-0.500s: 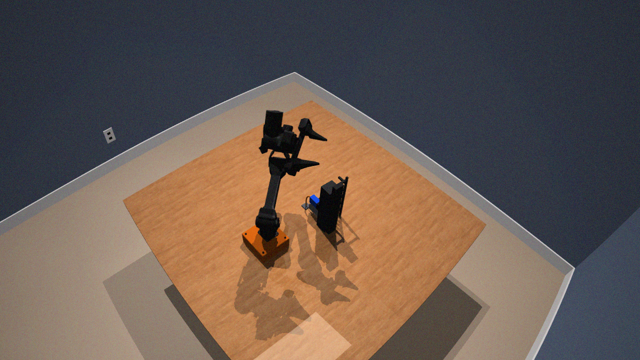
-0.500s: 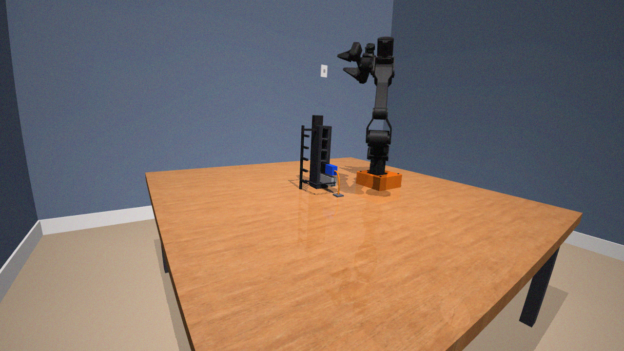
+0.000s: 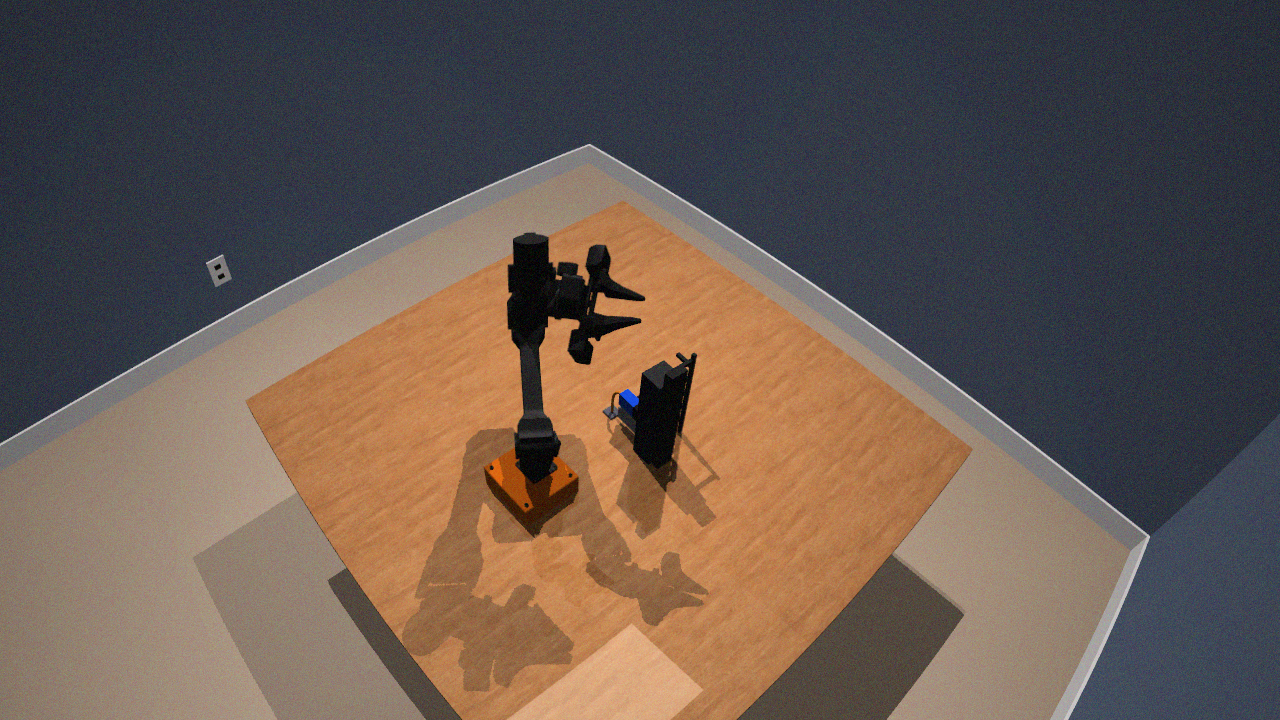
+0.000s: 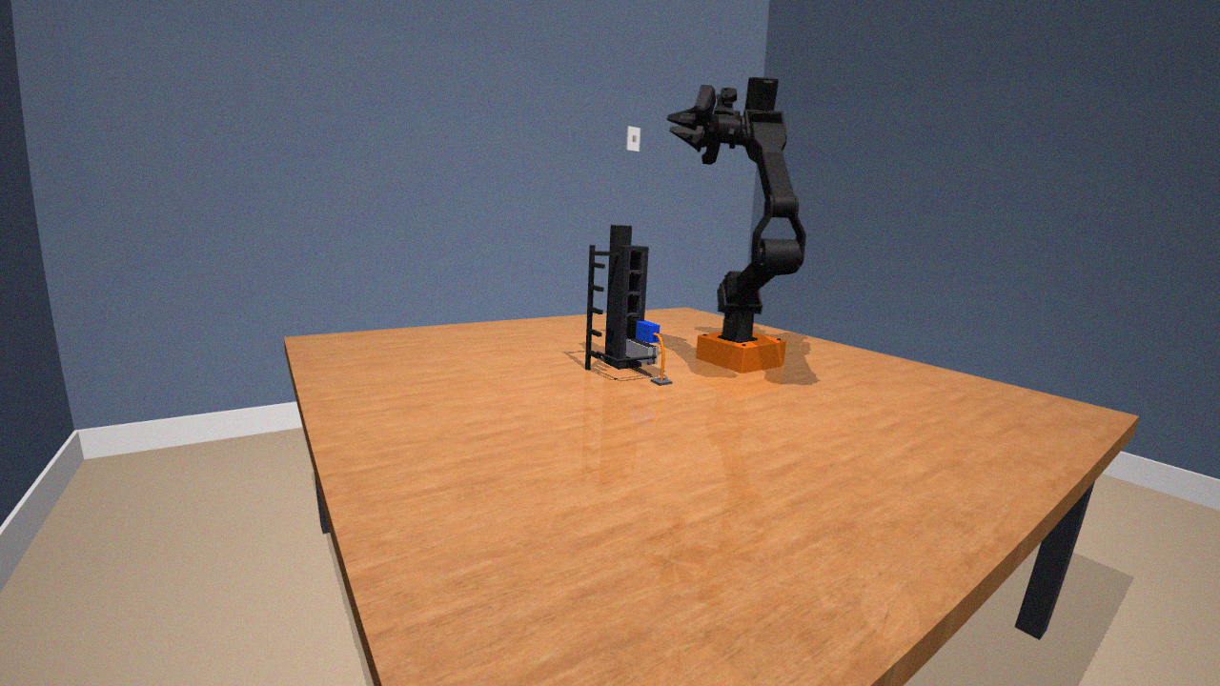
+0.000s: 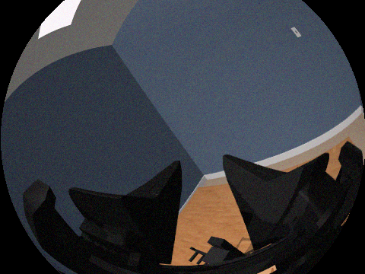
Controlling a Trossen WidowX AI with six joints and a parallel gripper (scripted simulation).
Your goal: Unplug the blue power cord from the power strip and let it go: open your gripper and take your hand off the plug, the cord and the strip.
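Right now my gripper tip is 410 mm above the blue plug, 120 mm short of it and 90 mm to the right of it. Round my gripper tip: grey pad 510 mm below, 170 mm to the left, 120 mm ahead.
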